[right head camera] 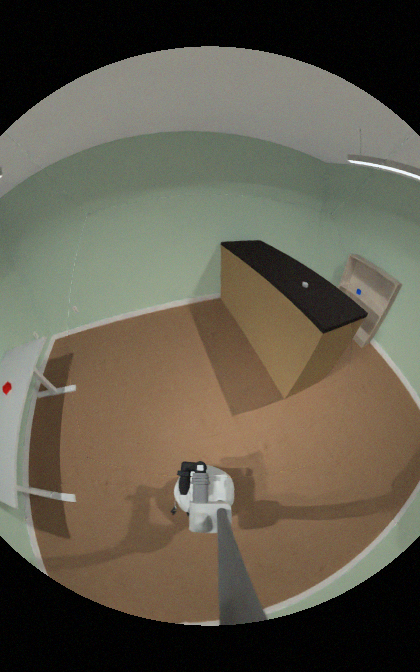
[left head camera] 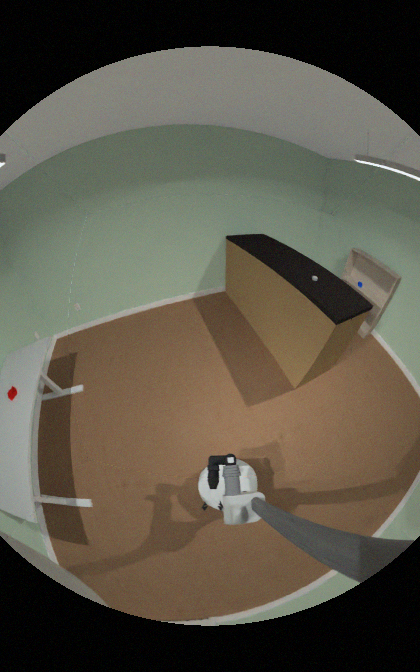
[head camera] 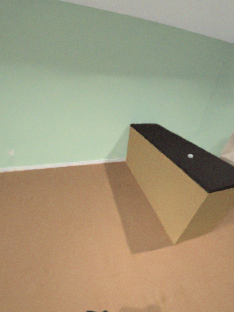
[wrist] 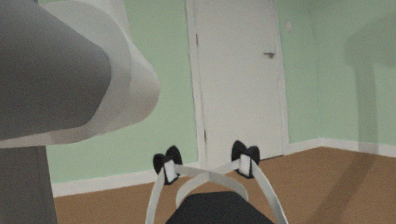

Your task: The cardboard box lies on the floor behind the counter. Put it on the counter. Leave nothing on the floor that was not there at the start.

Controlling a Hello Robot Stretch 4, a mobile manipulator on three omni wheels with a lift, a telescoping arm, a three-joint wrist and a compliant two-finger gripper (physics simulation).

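Frame: origin at the robot's base, x ahead, y left, z up, level; metres.
Seen in the pictures: gripper, fingertip midpoint: [wrist: 206, 155].
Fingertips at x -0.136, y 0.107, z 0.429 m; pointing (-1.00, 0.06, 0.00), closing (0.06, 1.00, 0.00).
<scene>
A point is followed by its place in that frame.
The counter [head camera: 162, 192] {y -0.619, x 1.202, z 0.385 m} [left head camera: 280, 312] [right head camera: 270, 317] has tan sides and a black top, and its far end is near the green wall. A small white object [head camera: 190, 156] {y -0.826, x 1.277, z 0.897 m} [left head camera: 314, 278] [right head camera: 305, 284] is on its top. The cardboard box does not show in these views; the floor behind the counter is hidden by the counter. My gripper [wrist: 206, 155] {y 0.107, x -0.136, z 0.429 m} [left head camera: 212, 506] is open, its black fingertips well apart with nothing between them. It is close beside my base, well away from the counter.
A pale shelf unit [left head camera: 389, 299] [right head camera: 390, 306] with a blue object [left head camera: 360, 284] [right head camera: 358, 291] is beyond the counter. A white table [left head camera: 17, 450] [right head camera: 7, 440] with a red object [left head camera: 12, 393] [right head camera: 7, 388] is at the left. A white door [wrist: 235, 80] {y 0.507, x -1.598, z 0.675 m} shows in the wrist view.
</scene>
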